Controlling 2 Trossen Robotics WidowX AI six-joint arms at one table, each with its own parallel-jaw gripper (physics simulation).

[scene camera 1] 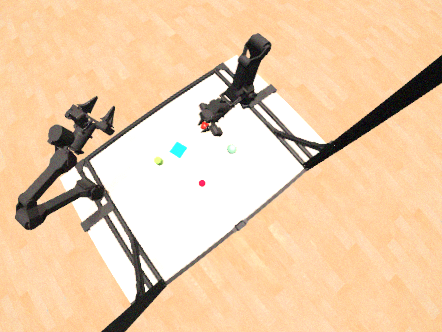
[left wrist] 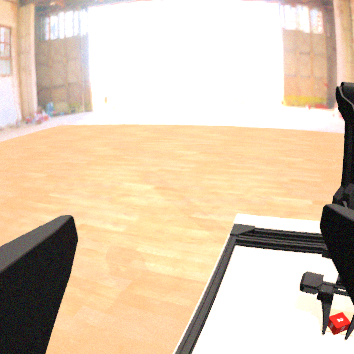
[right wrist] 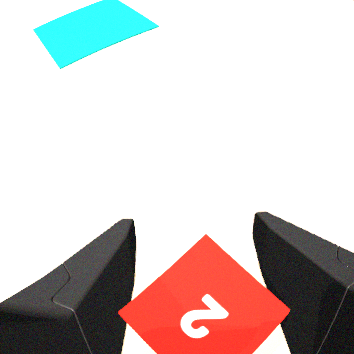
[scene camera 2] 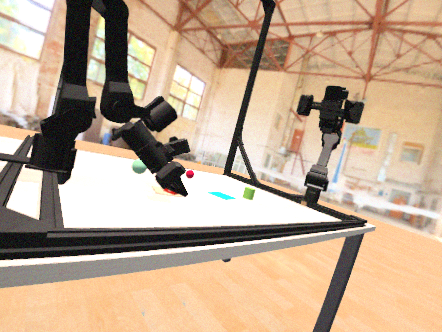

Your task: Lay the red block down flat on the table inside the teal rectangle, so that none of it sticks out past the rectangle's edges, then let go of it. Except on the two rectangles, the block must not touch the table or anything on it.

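Pixels of known places: left gripper, fingertip midpoint: (scene camera 1: pixel 105 101) (left wrist: pixel 202 223) (scene camera 2: pixel 328 98); right gripper, fingertip midpoint: (scene camera 1: pixel 199 129) (left wrist: pixel 333 336) (right wrist: pixel 194 227) (scene camera 2: pixel 184 193); left arm's base, link origin: (scene camera 1: pixel 99 193) (scene camera 2: pixel 310 202); right arm's base, link origin: (scene camera 1: pixel 246 100) (scene camera 2: pixel 50 168).
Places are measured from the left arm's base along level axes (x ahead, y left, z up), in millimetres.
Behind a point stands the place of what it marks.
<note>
The red block (scene camera 1: pixel 204 125) @(x 566, y -263, z 0 mm) (scene camera 2: pixel 170 191) @(x 582, y -258, z -13 mm) (left wrist: pixel 338 325) @(x 553, y -255, z 0 mm) (right wrist: pixel 200 280) @(x 558, y -259, z 0 mm), with a white 2 on its top, is low at the table on the pale cream rectangle (scene camera 2: pixel 158 190) @(x 598, y -281, z -18 mm), which shows faintly. My right gripper (scene camera 1: pixel 205 129) @(x 542, y -246, z -16 mm) (left wrist: pixel 333 336) @(x 542, y -246, z -16 mm) (right wrist: pixel 194 227) @(x 542, y -246, z -16 mm) is narrowed on the block, one finger at each of two opposite corners; its fingers partly hide the block in scene camera 2. The teal rectangle (scene camera 1: pixel 178 150) @(x 391, y -217, z -18 mm) (scene camera 2: pixel 221 195) @(x 399, y -213, z -18 mm) (right wrist: pixel 95 32) @(x 407, y -215, z -18 mm) lies flat, apart from the block, toward the picture's left in scene camera 1. My left gripper (scene camera 1: pixel 104 103) @(x 350, y 2, z 327 mm) (left wrist: pixel 202 223) @(x 350, y 2, z 327 mm) is wide open, raised near the table's far left corner.
A green cylinder (scene camera 1: pixel 158 161) @(x 288, y -176, z 16 mm) (scene camera 2: pixel 249 193) @(x 308, y -161, z 1 mm) stands close beside the teal rectangle. A mint ball (scene camera 1: pixel 232 149) @(x 518, y -453, z 24 mm) (scene camera 2: pixel 139 166) @(x 540, y -430, z 7 mm) and a crimson ball (scene camera 1: pixel 202 183) @(x 308, y -415, z 10 mm) (scene camera 2: pixel 190 174) @(x 320, y -400, z -2 mm) are on the table. Black frame rails (scene camera 1: pixel 155 110) @(x 512, y 15, z -2 mm) (scene camera 2: pixel 190 237) @(x 763, y -60, z -5 mm) run along the table's edges.
</note>
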